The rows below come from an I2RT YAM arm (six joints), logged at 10 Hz.
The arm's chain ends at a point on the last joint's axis. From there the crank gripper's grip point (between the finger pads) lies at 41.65 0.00 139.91 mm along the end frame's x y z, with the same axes.
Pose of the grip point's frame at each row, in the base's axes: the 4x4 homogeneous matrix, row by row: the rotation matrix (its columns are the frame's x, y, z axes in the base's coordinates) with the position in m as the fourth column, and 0 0 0 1 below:
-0.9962 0.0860 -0.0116 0.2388; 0.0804 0.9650 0.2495 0.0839; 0.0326 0.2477 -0.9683 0.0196; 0 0 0 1
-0.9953 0.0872 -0.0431 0.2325; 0.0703 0.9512 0.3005 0.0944; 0.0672 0.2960 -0.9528 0.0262; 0 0 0 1
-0.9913 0.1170 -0.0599 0.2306; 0.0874 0.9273 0.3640 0.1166; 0.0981 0.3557 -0.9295 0.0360; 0 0 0 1
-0.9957 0.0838 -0.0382 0.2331; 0.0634 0.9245 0.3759 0.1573; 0.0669 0.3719 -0.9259 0.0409; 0 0 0 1
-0.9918 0.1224 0.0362 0.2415; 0.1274 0.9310 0.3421 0.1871; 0.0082 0.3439 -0.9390 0.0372; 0 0 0 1
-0.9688 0.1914 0.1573 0.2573; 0.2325 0.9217 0.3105 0.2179; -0.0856 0.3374 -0.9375 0.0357; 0 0 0 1
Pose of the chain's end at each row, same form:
-0.9962 0.0860 -0.0116 0.2819; 0.0804 0.9650 0.2495 0.0456; 0.0326 0.2477 -0.9683 0.1537; 0 0 0 1
-0.9953 0.0872 -0.0431 0.2800; 0.0703 0.9512 0.3005 0.0494; 0.0672 0.2960 -0.9528 0.1567; 0 0 0 1
-0.9913 0.1170 -0.0599 0.2803; 0.0874 0.9273 0.3640 0.0620; 0.0981 0.3557 -0.9295 0.1620; 0 0 0 1
-0.9957 0.0838 -0.0382 0.2799; 0.0634 0.9245 0.3759 0.1021; 0.0669 0.3719 -0.9259 0.1677; 0 0 0 1
-0.9918 0.1224 0.0362 0.2777; 0.1274 0.9310 0.3421 0.1339; 0.0082 0.3439 -0.9390 0.1682; 0 0 0 1
-0.9688 0.1914 0.1573 0.2756; 0.2325 0.9217 0.3105 0.1648; -0.0856 0.3374 -0.9375 0.1704; 0 0 0 1

